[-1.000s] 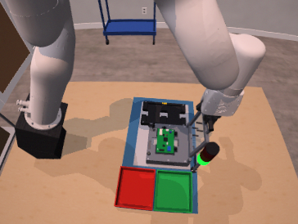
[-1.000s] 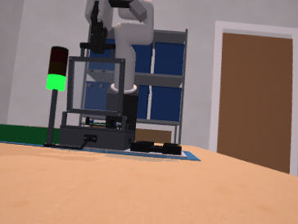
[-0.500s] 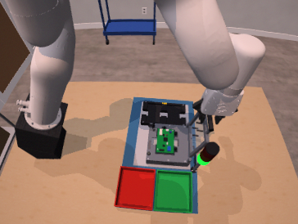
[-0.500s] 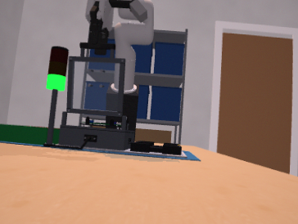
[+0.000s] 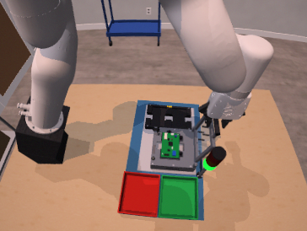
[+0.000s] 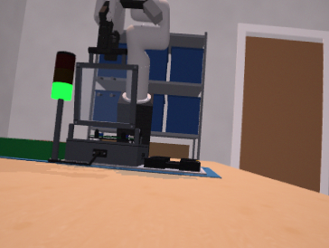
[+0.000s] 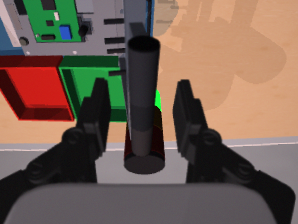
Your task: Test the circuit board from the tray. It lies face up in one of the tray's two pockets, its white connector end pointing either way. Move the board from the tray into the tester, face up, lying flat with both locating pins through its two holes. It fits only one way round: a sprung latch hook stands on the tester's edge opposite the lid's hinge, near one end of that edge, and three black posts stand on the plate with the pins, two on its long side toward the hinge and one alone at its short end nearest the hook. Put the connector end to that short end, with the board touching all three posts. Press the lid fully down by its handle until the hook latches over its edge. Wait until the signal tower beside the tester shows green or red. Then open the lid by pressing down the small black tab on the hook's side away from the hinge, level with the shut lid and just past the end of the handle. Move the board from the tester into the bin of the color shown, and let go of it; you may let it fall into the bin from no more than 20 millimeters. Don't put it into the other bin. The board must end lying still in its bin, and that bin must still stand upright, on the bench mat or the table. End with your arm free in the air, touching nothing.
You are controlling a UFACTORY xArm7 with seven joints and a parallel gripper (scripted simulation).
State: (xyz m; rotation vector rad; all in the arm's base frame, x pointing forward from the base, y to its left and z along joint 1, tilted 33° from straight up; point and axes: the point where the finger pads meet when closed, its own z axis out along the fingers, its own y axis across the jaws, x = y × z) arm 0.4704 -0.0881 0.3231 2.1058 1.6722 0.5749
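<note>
My hand is 130 mm past the green circuit board, 30 mm to the right of it and 200 mm above it. From my hand the other things lie so: tester's clear lid 20 mm behind, 90 mm below; then tester's plate 120 mm behind, 40 mm to the left, 200 mm below; then latch hook 170 mm behind, 100 mm to the left, 190 mm below.
</note>
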